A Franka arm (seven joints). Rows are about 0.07 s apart.
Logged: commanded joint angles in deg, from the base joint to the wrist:
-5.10, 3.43, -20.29, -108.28, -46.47, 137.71, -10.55
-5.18, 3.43, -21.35, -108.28, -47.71, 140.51, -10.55
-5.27, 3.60, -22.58, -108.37, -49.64, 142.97, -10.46
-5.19, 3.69, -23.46, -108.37, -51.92, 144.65, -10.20
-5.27, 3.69, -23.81, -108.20, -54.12, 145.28, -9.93
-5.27, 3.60, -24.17, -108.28, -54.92, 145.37, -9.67
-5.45, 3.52, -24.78, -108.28, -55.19, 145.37, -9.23
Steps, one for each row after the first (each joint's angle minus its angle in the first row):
-0.08, 0.00, -1.06, 0.00, -1.24, 2.80, 0.00
-0.17, 0.17, -2.29, -0.09, -3.17, 5.26, 0.09
-0.09, 0.26, -3.17, -0.09, -5.45, 6.94, 0.35
-0.17, 0.26, -3.52, 0.08, -7.65, 7.57, 0.62
-0.17, 0.17, -3.88, 0.00, -8.45, 7.66, 0.88
-0.35, 0.09, -4.49, 0.00, -8.72, 7.66, 1.32

